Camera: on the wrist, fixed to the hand. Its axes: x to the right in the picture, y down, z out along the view.
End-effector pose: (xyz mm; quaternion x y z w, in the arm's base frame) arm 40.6 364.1 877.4 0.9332 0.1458 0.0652 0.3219
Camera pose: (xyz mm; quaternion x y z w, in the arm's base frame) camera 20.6 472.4 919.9 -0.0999 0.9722 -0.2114 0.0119
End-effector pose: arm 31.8 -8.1 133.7 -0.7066 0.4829 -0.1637 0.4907
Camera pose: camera -0.4 -72.6 227.2 0.4609 0.6306 0.6022 0.1654
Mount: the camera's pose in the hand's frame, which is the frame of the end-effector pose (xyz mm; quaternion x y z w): 16.2 -59.5 -100.7 0.0510 0.1205 -0.9906 0.0386
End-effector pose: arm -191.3 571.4 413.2 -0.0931 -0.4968 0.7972 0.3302
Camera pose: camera -129.9 672.2 417.6 0.4093 -0.0310 -0.2822 0.8671
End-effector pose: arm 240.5 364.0 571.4 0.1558 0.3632 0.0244 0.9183
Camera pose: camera 180.4 337.0 473.4 -0.3099 0.2803 -0.9085 0.0079
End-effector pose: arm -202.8 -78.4 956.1 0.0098 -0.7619 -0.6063 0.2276
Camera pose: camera -196.7 -191.4 922.5 -0.8398 0.0232 0.2088 0.5005
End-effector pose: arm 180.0 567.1 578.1 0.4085 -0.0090 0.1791 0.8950
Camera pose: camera 201.6 610.3 470.3 0.0487 0.5213 -0.8300 0.1922
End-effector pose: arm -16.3 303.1 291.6 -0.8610 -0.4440 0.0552 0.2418
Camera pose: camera -19.3 308.0 409.5 0.4123 -0.8381 -0.3185 0.1614
